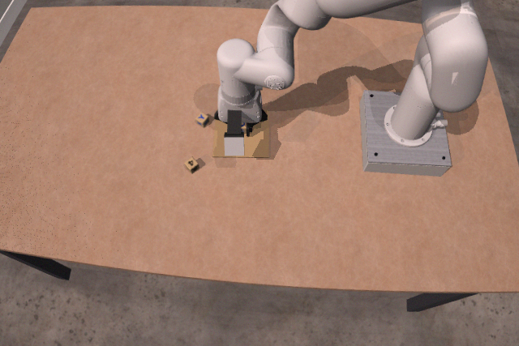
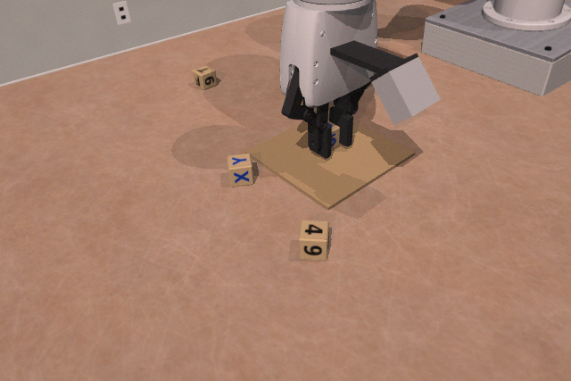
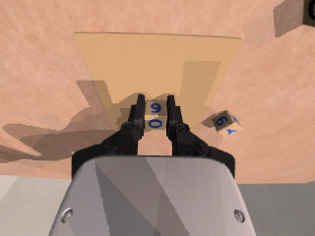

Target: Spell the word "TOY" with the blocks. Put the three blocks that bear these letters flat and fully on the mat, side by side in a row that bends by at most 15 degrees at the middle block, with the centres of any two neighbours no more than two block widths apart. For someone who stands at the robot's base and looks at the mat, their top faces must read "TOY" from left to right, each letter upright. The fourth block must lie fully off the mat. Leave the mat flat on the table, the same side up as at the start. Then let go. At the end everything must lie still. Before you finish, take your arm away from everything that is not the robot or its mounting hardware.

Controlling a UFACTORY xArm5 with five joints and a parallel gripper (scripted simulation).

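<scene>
The O block lies 1 cm to the right of my hand and 1 cm below it. Also, from my hand: tan mat: 3 cm below; then T block: 1 cm behind, 26 cm to the right, 2 cm below.
</scene>
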